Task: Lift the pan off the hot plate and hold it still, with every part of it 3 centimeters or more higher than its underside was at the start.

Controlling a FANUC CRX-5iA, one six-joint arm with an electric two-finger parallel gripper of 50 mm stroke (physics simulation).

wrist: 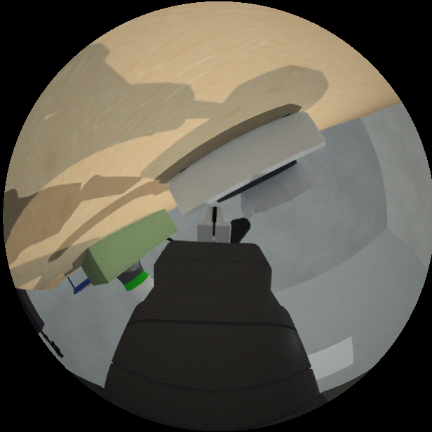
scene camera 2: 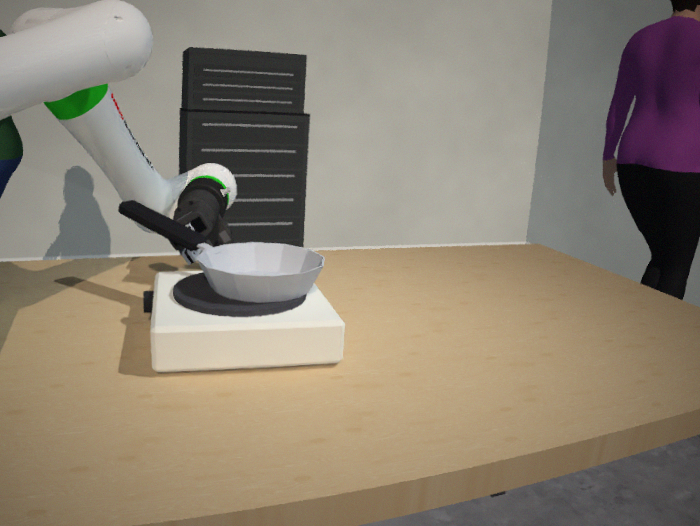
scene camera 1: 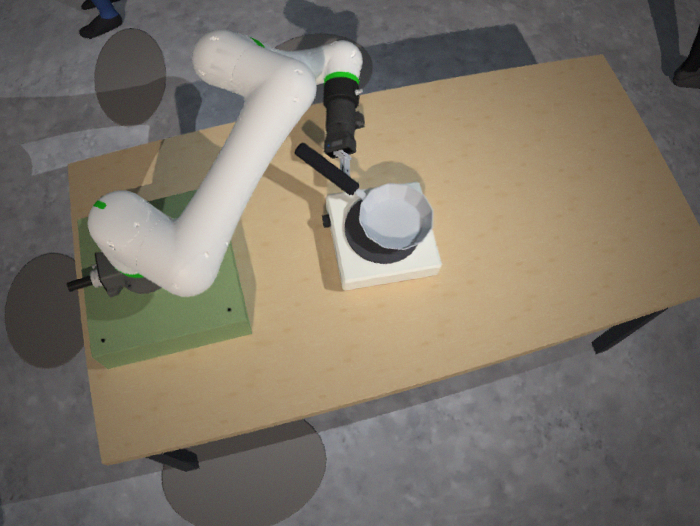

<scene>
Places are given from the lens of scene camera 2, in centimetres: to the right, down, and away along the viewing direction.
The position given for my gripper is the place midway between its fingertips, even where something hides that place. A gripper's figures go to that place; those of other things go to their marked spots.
my gripper (scene camera 2: 188, 257): -26, -1, 92
light grey pan (scene camera 2: 253, 272): -14, 1, 88
white hot plate (scene camera 2: 193, 328): -19, 8, 69
The marked spots on the light grey pan and the white hot plate are 20 cm apart.
</scene>
